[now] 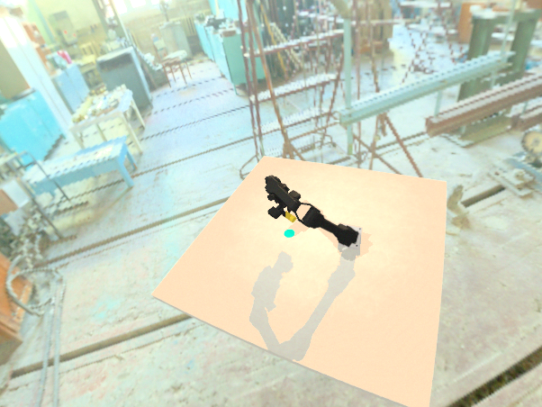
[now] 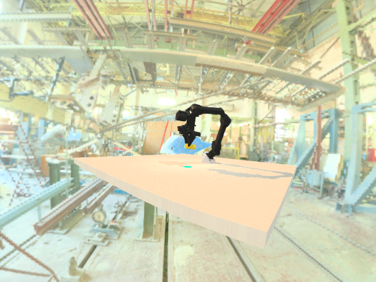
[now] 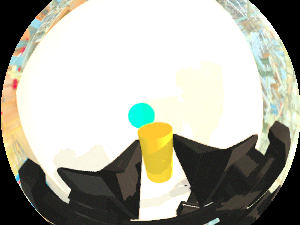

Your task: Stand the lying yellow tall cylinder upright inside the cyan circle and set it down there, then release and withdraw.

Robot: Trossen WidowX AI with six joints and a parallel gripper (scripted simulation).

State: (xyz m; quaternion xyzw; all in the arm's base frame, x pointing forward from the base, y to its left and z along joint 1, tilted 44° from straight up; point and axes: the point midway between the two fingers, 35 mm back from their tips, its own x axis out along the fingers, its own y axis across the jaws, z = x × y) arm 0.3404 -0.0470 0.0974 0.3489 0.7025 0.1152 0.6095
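My gripper tip is 140 mm above the cyan circle and 10 mm to the right of it. From my gripper tip the other things lie so: yellow tall cylinder: 20 mm behind, 10 mm to the left.
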